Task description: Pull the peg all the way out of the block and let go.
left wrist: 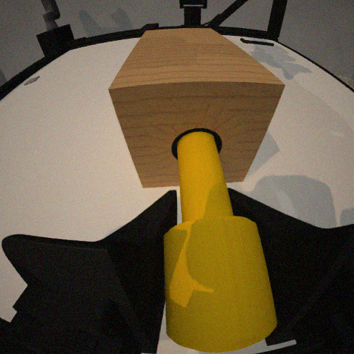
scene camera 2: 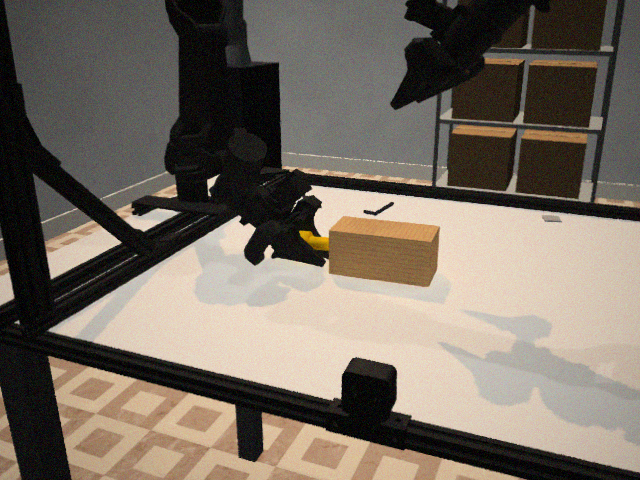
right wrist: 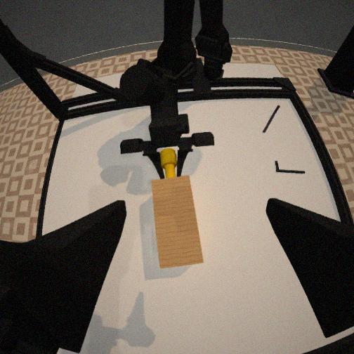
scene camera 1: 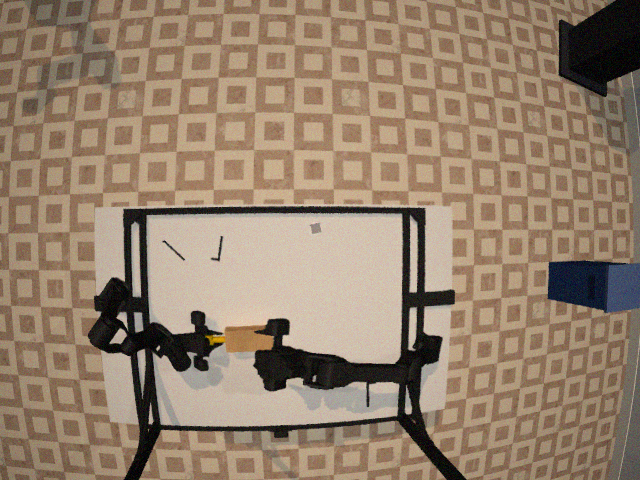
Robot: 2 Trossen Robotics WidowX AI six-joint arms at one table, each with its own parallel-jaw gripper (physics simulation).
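Frame: origin at the left arm's base, x back, y up, z left, level; centimetres.
Where they show: left gripper, between the fingertips: [scene camera 2: 328, 260] [scene camera 1: 222, 338]; right gripper, between the fingertips: [scene camera 2: 404, 103] [scene camera 1: 254, 348]; left arm's base, origin of its link: [scene camera 2: 192, 200] [scene camera 1: 118, 290]; right arm's base, origin of its link: [scene camera 1: 423, 343].
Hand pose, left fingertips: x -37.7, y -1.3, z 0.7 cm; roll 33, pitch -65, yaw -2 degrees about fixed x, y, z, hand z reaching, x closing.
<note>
Things, the pixels of their top centre, and the offset from my left fingertips. "*": a spot on its surface instead.
- wooden block, centre of its top: [scene camera 2: 384, 227] [scene camera 1: 249, 341] dy +6.3, dx -7.5, dz +4.2 cm
- yellow peg, centre of its top: [scene camera 2: 327, 234] [scene camera 1: 221, 340] dy +4.3, dx +0.3, dz +0.1 cm
- Thin black L-shaped piece, centre of its top: [scene camera 2: 379, 206] [scene camera 1: 216, 248] dy +0.0, dx +13.2, dz +25.8 cm
- grey square, a spot on its surface: [scene camera 2: 551, 218] [scene camera 1: 315, 229] * dy -0.3, dx -12.8, dz +44.3 cm
The wooden block [scene camera 1: 240, 338] [scene camera 2: 382, 253] [left wrist: 197, 60] [right wrist: 177, 222] has a dark-rimmed round hole in the end facing my left gripper. The yellow peg [scene camera 1: 212, 339] [scene camera 2: 315, 241] [left wrist: 220, 285] [right wrist: 169, 158] has its thinner shaft in that hole; its thick head and part of the shaft show outside. My left gripper [scene camera 1: 219, 339] [scene camera 2: 321, 249] [left wrist: 199, 195] [right wrist: 170, 183] is shut on the peg. My right gripper [scene camera 1: 256, 347] [scene camera 2: 402, 56] [right wrist: 198, 206] is open and empty, high above the block. Whether the block touches the table is unclear.
Thin black L-shaped piece [scene camera 1: 220, 249] [scene camera 2: 379, 208] and a grey square [scene camera 1: 315, 227] [scene camera 2: 551, 218] lie toward the table's far side. A black frame [scene camera 1: 273, 210] borders the table. A black camera housing [scene camera 2: 369, 384] stands on the near rail.
</note>
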